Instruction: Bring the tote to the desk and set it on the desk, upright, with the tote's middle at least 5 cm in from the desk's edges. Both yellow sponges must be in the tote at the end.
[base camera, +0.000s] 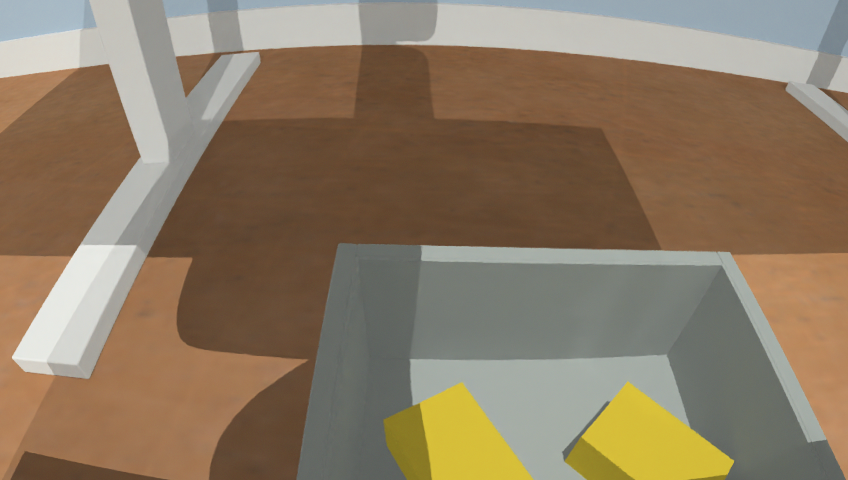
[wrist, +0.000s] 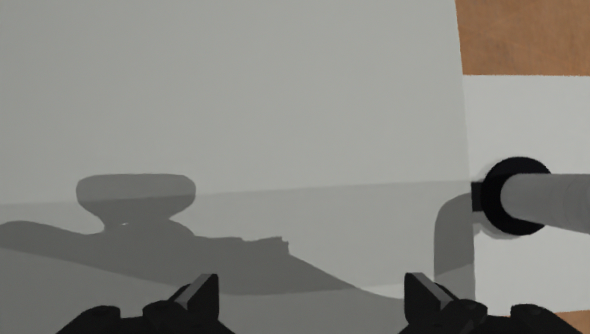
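Where they show: gripper, fingertip midpoint: (wrist: 311, 294); arm's base at its link origin: (wrist: 521, 196).
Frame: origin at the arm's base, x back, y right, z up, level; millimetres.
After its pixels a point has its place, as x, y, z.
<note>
The grey tote (base camera: 565, 254) {-344, 97, -277} stands upright low at the right of the base camera view; its near end is cut off. Two yellow sponges lie inside it: the left sponge (base camera: 464, 440) {-241, 29, -349} and the right sponge (base camera: 651, 431) {-240, 162, -349}, both partly cut off by the frame's lower edge. My gripper (wrist: 311, 294) {-434, 2, 503} is open, with nothing between its fingers. It hangs above a broad pale grey surface (wrist: 300, 100) {-439, 130, 323} that looks like the desk top; its height above it is hard to tell. The tote does not show in the wrist view.
A white leg (base camera: 145, 89) {-595, -339, -264} rises from a long white foot (base camera: 107, 279) left of the tote; another white foot (base camera: 821, 107) is at far right. In the wrist view, a white surface (wrist: 525, 120) with a black round fitting (wrist: 492, 192) and grey cylinder (wrist: 550, 200) {-46, 5, 143} lies beyond the pale surface's right edge.
</note>
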